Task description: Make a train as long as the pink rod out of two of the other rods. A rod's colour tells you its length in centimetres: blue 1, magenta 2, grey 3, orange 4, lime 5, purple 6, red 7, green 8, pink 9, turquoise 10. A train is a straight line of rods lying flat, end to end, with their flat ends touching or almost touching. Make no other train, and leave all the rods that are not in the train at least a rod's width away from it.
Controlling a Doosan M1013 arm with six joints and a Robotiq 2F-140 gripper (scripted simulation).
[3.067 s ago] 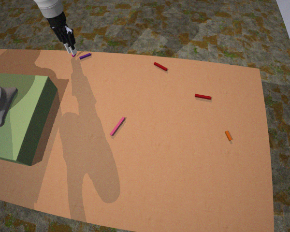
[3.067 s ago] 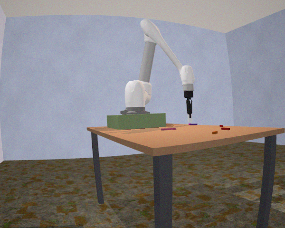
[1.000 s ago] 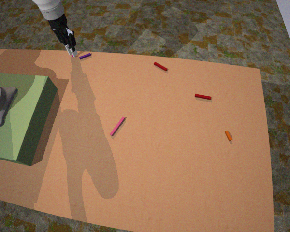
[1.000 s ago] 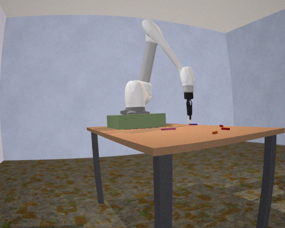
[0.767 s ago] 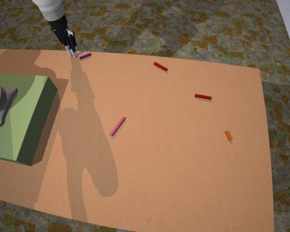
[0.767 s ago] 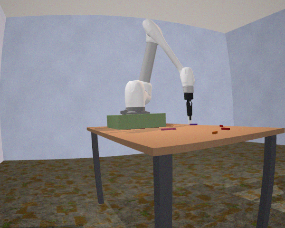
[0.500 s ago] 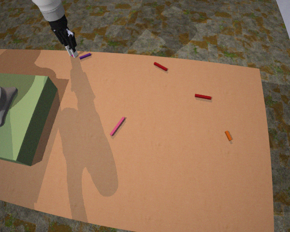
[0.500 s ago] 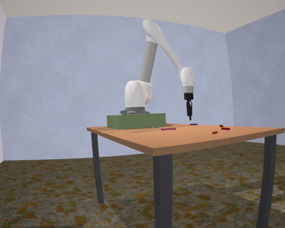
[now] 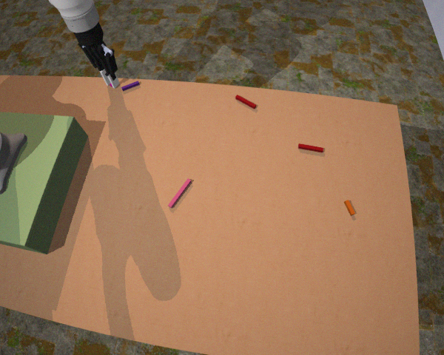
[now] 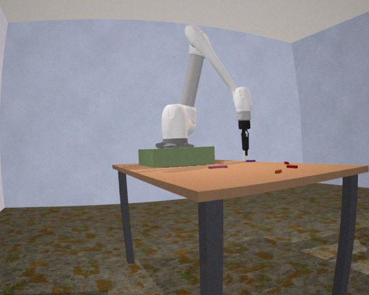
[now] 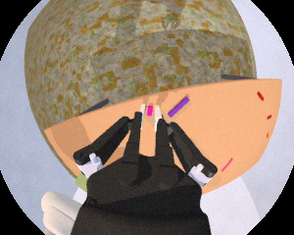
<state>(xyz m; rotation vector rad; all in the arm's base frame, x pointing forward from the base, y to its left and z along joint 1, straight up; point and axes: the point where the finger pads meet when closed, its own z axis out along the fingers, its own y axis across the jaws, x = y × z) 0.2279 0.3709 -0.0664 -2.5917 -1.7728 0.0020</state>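
The magenta rod is 30 mm below my hand. Round my hand: purple rod (70 mm ahead, 30 mm below, 10 mm to the right); then orange rod (750 mm ahead, 350 mm to the right, 30 mm below); then pink rod (360 mm to the right, 310 mm ahead, 30 mm below).
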